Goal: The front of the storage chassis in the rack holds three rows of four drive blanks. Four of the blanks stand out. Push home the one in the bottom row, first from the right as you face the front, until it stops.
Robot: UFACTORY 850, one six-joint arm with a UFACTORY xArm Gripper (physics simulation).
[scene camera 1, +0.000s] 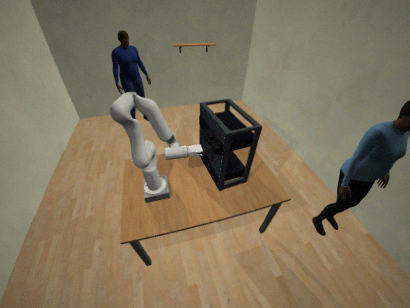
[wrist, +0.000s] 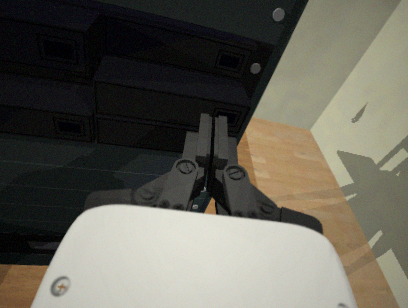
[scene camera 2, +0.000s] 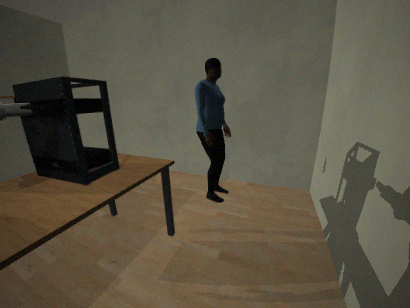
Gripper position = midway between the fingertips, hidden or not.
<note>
In view: the gripper [wrist: 210,132] and a dark rack [scene camera 2: 53,136].
The dark rack shows as well in scene camera 1 [scene camera 1: 224,132] and in the wrist view [wrist: 102,102].
</note>
